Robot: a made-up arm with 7 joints.
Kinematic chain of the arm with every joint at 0, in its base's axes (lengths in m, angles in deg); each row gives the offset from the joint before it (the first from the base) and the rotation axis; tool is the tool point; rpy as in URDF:
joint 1: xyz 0 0 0.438 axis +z
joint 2: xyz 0 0 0 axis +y
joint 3: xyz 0 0 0.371 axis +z
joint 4: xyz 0.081 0 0 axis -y
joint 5: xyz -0.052 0 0.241 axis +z
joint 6: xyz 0 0 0 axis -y
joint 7: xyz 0.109 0 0 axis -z
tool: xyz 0 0 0 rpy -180 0 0
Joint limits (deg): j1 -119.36..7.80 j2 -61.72..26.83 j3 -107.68..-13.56 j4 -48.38..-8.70 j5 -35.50..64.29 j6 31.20..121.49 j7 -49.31..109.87
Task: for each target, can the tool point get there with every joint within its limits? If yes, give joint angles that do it. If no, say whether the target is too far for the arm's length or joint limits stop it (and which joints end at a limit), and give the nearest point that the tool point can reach.
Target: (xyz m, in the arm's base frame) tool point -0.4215 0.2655 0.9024
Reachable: yes | joints -71.07 -39.32 -85.61 -43.43 -27.05 53.13 16.59
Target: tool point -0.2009 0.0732 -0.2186
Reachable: no: joint limits stop it (at a limit: joint 2, joint 3, joint 4, joint 5, joint 6) | nearest point -0.5877 0.2141 0.5681 | short by 0.888 m
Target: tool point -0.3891 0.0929 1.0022
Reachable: yes | joints -52.84 -29.90 -91.74 -29.11 16.67 47.74 93.60
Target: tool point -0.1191 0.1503 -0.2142
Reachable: no: joint limits stop it (at a limit: joint 2, joint 3, joint 4, joint 5, joint 6) | nearest point -0.3885 0.4902 0.5681 | short by 0.894 m
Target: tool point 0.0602 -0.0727 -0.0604
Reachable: no: joint limits stop it (at a limit: joint 1, joint 2, joint 3, joint 4, joint 6) | nearest point -0.5055 -0.3642 0.5711 | short by 0.897 m
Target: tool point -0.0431 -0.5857 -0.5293
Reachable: no: too far | nearest point -0.5075 -0.3629 0.5700 | short by 1.214 m
